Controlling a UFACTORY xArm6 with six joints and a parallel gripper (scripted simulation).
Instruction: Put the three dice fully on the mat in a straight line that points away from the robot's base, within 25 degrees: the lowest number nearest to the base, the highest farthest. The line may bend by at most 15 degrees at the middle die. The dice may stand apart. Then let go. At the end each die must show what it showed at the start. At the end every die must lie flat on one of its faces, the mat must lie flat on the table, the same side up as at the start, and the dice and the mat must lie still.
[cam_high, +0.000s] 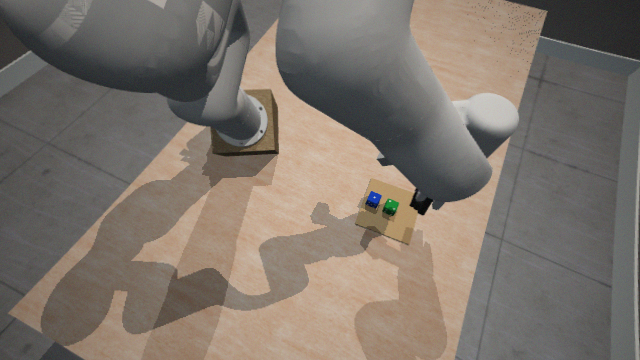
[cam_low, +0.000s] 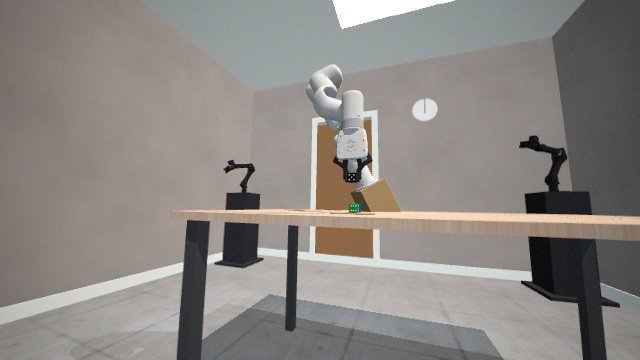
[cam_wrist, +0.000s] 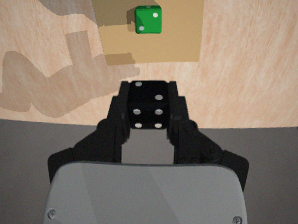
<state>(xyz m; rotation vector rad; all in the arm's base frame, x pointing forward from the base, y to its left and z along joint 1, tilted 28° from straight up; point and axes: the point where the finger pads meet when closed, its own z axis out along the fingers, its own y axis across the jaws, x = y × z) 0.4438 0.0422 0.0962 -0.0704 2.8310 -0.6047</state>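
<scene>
Now: the green die 11 cm below my hand and 5 cm behind it. From my hand the other things lie so: tan mat: 12 cm below, 4 cm behind; black die: 1 cm below; blue die: 11 cm below, 9 cm behind.
</scene>
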